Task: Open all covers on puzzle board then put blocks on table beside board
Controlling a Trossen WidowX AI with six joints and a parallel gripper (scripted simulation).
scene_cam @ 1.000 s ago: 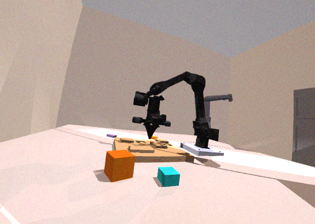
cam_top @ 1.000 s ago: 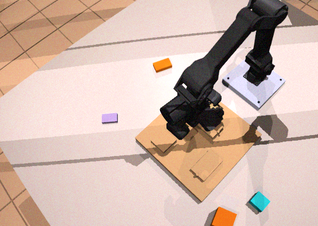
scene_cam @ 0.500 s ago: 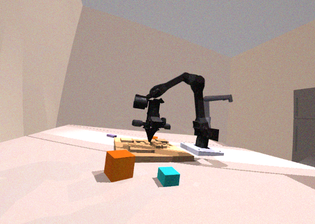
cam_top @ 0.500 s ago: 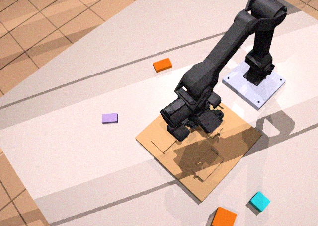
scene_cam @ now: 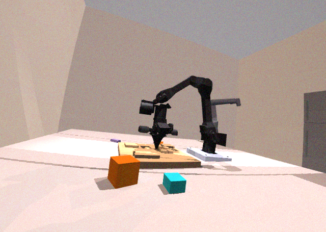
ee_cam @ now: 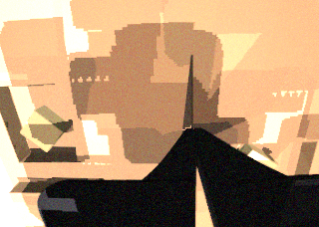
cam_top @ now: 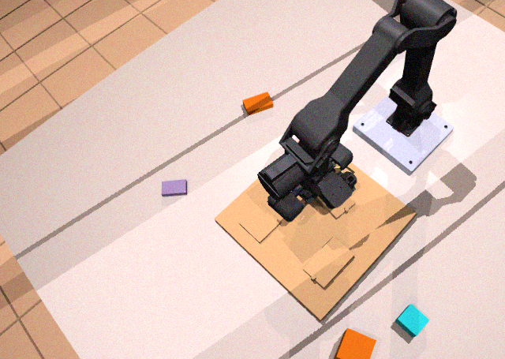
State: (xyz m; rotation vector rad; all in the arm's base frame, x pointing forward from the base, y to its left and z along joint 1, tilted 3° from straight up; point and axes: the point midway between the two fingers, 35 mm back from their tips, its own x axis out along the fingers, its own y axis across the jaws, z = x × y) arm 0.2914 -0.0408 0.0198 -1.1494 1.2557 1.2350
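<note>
Right now my gripper tip is 20 mm short of the tan puzzle board and 30 mm to the right of it. Also, from my gripper tip: purple block (180 mm ahead, 240 mm to the right, 20 mm below); flat orange block (110 mm behind, 260 mm to the right, 20 mm below); cyan block (60 mm ahead, 310 mm to the left, 10 mm below).
</note>
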